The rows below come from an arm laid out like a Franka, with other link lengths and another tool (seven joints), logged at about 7 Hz.
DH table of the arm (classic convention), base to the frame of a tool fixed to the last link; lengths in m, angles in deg. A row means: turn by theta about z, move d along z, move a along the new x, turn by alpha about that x. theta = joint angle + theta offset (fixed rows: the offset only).
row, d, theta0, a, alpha
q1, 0.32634, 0, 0, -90
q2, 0, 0, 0, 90
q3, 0.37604, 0, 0.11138, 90
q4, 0, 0, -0.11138, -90
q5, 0.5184, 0, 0, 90
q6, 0, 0, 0.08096, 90
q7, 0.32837, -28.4, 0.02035, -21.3
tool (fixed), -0.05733, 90, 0, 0
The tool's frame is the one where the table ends.
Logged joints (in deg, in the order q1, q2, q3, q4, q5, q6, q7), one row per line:
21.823 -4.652 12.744 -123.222 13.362 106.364 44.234
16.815 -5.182 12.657 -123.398 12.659 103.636 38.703
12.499 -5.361 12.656 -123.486 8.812 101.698 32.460
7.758 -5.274 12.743 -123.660 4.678 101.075 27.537
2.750 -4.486 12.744 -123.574 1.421 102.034 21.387
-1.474 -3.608 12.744 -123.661 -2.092 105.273 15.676
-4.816 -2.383 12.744 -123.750 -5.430 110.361 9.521
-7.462 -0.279 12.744 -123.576 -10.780 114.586 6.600
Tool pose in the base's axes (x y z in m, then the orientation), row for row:
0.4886 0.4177 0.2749 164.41 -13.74 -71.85
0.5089 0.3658 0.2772 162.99 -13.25 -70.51
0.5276 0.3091 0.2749 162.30 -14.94 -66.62
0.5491 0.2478 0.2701 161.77 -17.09 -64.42
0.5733 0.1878 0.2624 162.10 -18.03 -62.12
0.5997 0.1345 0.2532 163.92 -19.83 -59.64
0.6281 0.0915 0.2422 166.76 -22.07 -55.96
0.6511 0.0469 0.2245 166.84 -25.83 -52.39
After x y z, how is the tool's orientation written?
As angles about the fixed x, y, z axes (roll, pitch, yaw), in degrees.
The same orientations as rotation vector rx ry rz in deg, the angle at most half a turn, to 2 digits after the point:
127.52 -95.64 2.75
127.88 -93.77 1.35
129.51 -88.94 3.78
129.56 -86.05 6.47
131.03 -83.45 8.49
133.31 -80.84 12.69
137.04 -76.83 18.50
137.47 -72.21 24.04

